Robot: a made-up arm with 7 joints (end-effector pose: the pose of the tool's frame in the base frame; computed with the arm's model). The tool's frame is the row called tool. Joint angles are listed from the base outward.
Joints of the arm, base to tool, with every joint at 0 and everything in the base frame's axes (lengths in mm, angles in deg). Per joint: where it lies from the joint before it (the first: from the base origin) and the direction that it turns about. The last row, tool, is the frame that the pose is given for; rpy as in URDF.
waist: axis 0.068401 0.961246 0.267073 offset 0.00 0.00 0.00
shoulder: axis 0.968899 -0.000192 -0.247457 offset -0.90 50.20 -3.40
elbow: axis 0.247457 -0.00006 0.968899 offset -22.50 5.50 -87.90
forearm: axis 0.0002 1 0.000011 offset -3.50 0.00 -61.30
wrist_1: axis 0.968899 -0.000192 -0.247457 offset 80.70 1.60 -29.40
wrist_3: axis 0.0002 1 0.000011 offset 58.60 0.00 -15.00
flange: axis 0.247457 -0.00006 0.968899 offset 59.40 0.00 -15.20
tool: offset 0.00 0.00 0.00 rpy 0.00 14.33 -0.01
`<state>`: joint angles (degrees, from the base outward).
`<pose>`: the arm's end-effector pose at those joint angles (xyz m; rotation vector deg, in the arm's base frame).
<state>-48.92 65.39 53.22 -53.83 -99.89 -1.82 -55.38</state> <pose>0.0278 0.0811 0.1406 44.85 -89.18 -99.28</pose>
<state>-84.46 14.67 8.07 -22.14 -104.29 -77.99 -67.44</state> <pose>0.1854 0.0879 0.1333 -59.56 -166.06 -30.63</pose>
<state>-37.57 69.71 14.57 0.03 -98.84 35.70 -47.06</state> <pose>0.2393 0.1632 0.0490 -25.24 -9.53 -68.83</pose>
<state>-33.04 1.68 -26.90 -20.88 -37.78 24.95 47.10</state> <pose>0.1964 -0.0805 -0.0534 -23.24 8.55 -7.32</pose>
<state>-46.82 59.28 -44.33 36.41 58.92 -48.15 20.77</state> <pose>0.2491 0.1479 -0.1618 102.13 -29.12 -62.11</pose>
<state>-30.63 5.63 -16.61 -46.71 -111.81 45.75 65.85</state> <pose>0.1152 -0.0366 0.0129 -40.88 37.88 -49.23</pose>
